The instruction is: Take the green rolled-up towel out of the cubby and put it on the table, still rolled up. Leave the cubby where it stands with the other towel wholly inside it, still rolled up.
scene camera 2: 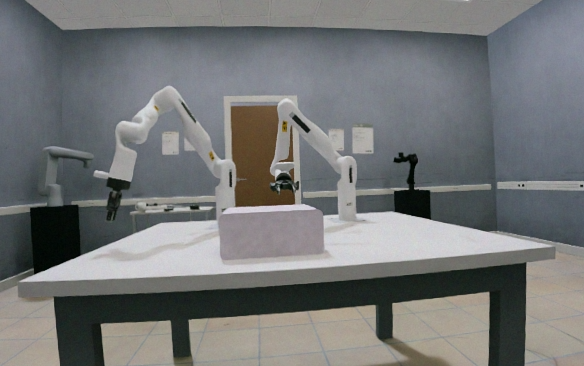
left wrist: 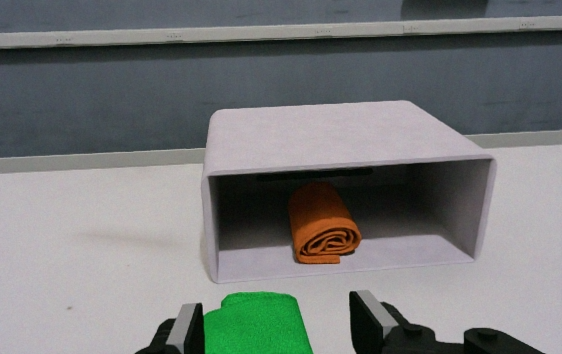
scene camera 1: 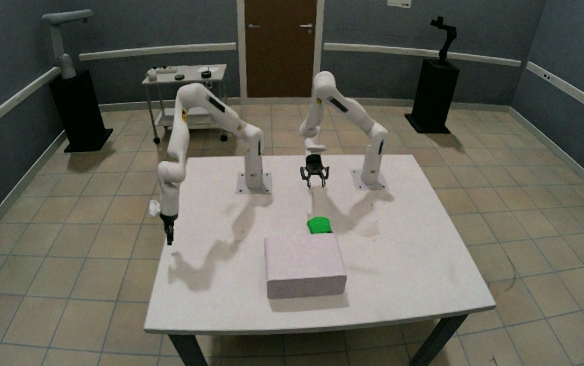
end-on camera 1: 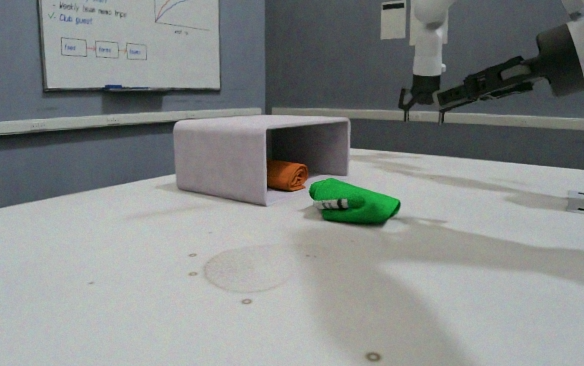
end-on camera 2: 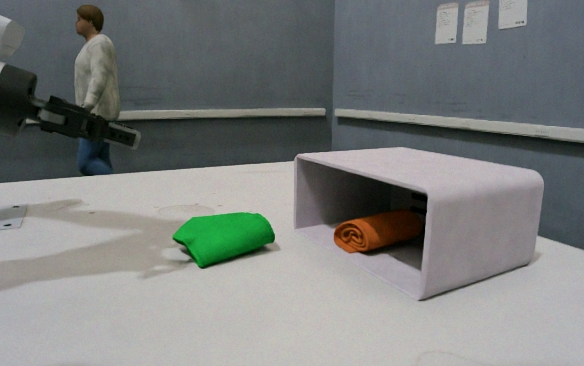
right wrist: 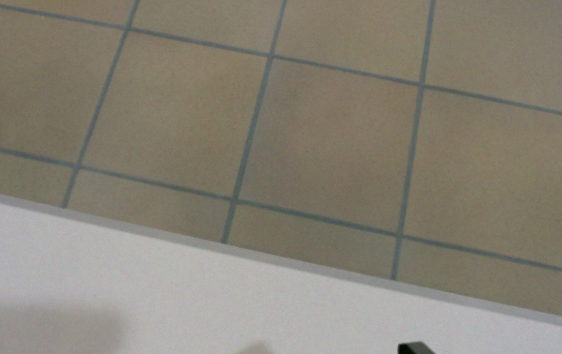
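The green towel [scene camera 1: 320,225] [end-on camera 1: 355,202] [end-on camera 2: 225,237] [left wrist: 257,325] lies on the table in front of the cubby's opening, apart from it. It is a compact, somewhat flattened bundle; no spiral end shows clearly. The orange towel [end-on camera 1: 286,175] [end-on camera 2: 380,231] [left wrist: 325,220] lies rolled inside the cubby [scene camera 1: 305,257] [scene camera 2: 272,232] [end-on camera 1: 220,160] [end-on camera 2: 480,235] [left wrist: 320,135], its spiral end just inside the front edge. My left gripper [scene camera 1: 316,185] [scene camera 2: 284,189] [end-on camera 2: 132,139] [left wrist: 277,321] is open and empty, above and back from the green towel. My right gripper [scene camera 1: 170,243] [scene camera 2: 111,219] [end-on camera 1: 424,121] is open, far from both towels.
The cubby stands upright on the white table [scene camera 1: 400,280] [scene camera 2: 425,250] [end-on camera 2: 150,320], its opening towards the arm bases. The right gripper hangs by the table's left edge in scene camera 1. A person [end-on camera 2: 100,75] stands beyond the table in end-on camera 2.
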